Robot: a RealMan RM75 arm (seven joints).
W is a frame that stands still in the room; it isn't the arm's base.
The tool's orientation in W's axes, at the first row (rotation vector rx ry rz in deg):
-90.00 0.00 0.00
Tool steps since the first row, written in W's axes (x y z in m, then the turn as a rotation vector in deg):
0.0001 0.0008 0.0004 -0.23 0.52 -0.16
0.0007 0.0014 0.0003 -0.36 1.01 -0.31
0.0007 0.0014 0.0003 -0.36 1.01 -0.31
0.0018 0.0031 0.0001 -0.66 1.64 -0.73
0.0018 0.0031 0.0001 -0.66 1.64 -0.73
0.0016 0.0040 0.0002 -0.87 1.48 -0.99
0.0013 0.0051 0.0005 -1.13 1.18 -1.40
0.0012 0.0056 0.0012 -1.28 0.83 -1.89
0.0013 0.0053 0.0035 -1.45 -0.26 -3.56
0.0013 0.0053 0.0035 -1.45 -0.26 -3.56
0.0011 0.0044 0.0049 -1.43 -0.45 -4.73
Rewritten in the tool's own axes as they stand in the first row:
0.0001 -0.0004 0.0008 -0.23 0.16 0.52
0.0007 -0.0003 0.0014 -0.36 0.31 1.01
0.0007 -0.0003 0.0014 -0.36 0.31 1.01
0.0018 -0.0001 0.0031 -0.66 0.73 1.64
0.0018 -0.0001 0.0031 -0.66 0.73 1.64
0.0016 -0.0002 0.0040 -0.87 0.99 1.48
0.0013 -0.0005 0.0051 -1.13 1.40 1.18
0.0012 -0.0012 0.0056 -1.28 1.89 0.83
0.0013 -0.0035 0.0053 -1.45 3.56 -0.26
0.0013 -0.0035 0.0053 -1.45 3.56 -0.26
0.0011 -0.0049 0.0044 -1.43 4.73 -0.45

